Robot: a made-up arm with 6 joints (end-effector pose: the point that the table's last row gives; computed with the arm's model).
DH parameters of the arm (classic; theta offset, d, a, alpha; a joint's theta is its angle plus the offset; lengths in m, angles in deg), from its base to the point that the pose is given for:
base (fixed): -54.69 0 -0.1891 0
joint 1: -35.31 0.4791 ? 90
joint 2: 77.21 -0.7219 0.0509 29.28
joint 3: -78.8 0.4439 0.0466 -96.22
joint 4: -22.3 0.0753 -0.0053 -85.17
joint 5: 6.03 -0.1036 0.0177 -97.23
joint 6: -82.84 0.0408 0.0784 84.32
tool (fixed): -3.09 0.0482 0 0
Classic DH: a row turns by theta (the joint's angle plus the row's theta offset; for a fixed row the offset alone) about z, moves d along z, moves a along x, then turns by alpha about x.
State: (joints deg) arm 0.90 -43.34 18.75 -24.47 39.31 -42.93
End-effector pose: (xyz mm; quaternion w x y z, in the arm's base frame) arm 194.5 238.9 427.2 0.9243 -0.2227 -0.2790 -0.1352
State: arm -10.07 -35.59 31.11 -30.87 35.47 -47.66
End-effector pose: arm 214.7 200.1 434.5 0.8205 -0.4416 -0.2733 -0.2388
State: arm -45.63 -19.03 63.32 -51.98 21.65 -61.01
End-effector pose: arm 226.6 -18.9 408.3 0.3399 -0.8545 -0.0020 -0.3927
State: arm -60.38 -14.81 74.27 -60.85 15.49 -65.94
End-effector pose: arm 172.9 -125.9 401.5 0.1410 -0.8962 0.1608 -0.3886
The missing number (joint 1, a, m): -0.2184
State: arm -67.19 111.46 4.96 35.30 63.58 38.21
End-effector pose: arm 311.2 -10.4 695.5 0.1140 -0.5657 0.8082 -0.1176
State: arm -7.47 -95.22 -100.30 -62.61 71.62 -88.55
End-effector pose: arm 347.9 250.7 157.4 0.4901 0.7952 0.2522 -0.2525
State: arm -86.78 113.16 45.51 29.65 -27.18 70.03
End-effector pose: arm 370.9 -147.2 696.9 0.5759 0.7930 -0.0869 -0.1786
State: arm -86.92 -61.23 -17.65 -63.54 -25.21 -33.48
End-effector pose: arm 29.1 -203.7 313.0 0.7623 -0.0268 0.3953 -0.5117
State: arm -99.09 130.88 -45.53 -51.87 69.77 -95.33
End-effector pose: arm 316.2 -256.5 531.1 0.3618 -0.8722 0.3270 -0.0386
